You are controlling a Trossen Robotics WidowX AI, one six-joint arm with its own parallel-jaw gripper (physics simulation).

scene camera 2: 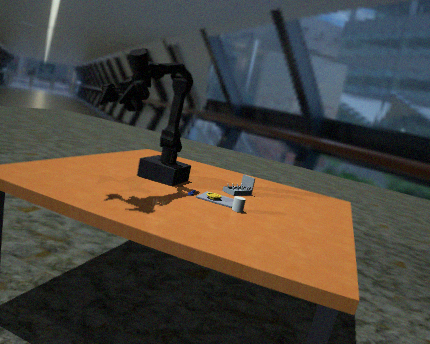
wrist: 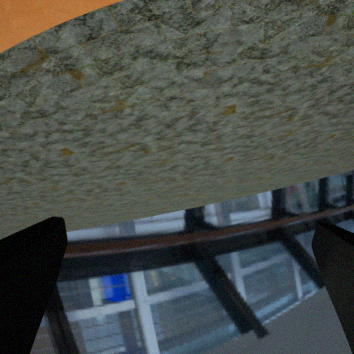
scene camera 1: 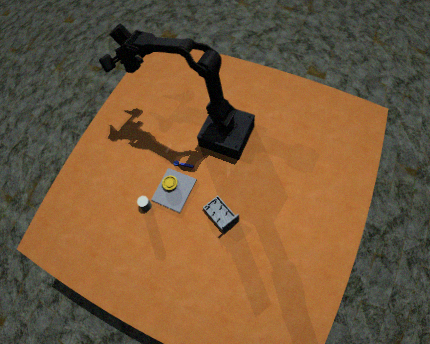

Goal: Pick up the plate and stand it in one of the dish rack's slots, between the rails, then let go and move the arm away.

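Gripper (scene camera 2: 109, 103) (wrist: 194, 235) open, holding nothing. Grey mat (scene camera 1: 175, 199) visible.
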